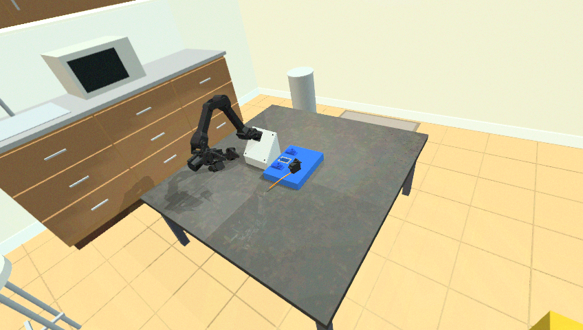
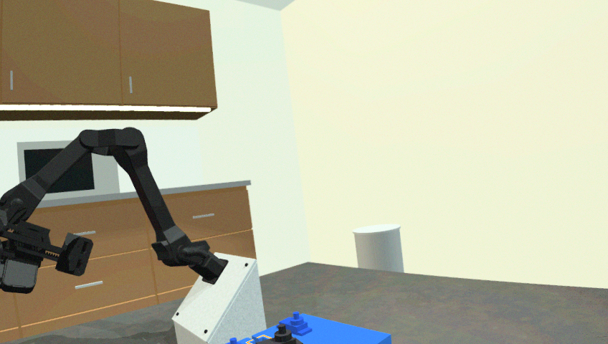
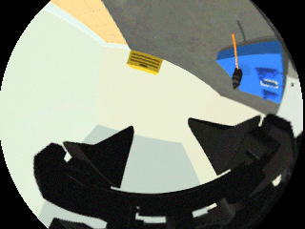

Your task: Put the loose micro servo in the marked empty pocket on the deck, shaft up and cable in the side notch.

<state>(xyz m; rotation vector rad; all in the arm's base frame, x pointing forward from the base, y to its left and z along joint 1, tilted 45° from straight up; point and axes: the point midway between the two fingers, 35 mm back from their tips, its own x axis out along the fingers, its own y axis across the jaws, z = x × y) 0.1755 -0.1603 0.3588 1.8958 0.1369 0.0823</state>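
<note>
Right now the robot deck is 360 mm to the left of my gripper tip, 290 mm below it and 100 mm ahead of it.
</note>
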